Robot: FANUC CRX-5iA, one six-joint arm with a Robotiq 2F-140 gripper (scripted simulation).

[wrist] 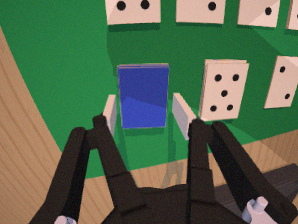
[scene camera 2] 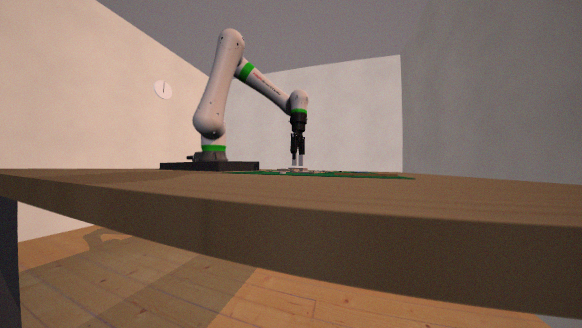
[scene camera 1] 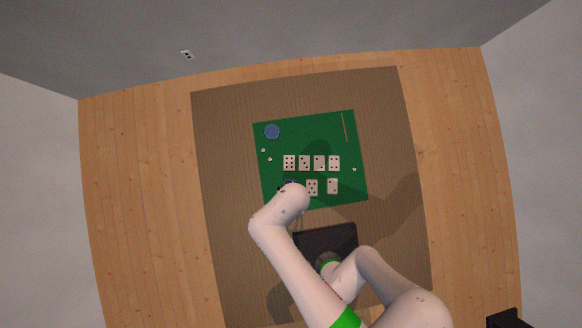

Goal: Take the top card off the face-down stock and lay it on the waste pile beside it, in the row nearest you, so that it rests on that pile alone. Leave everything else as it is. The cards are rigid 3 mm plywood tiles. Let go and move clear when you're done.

In view: my gripper (wrist: 144, 103) and a green mat (scene camera 1: 319, 134).
The green mat is seen too in the wrist view (wrist: 69, 63).
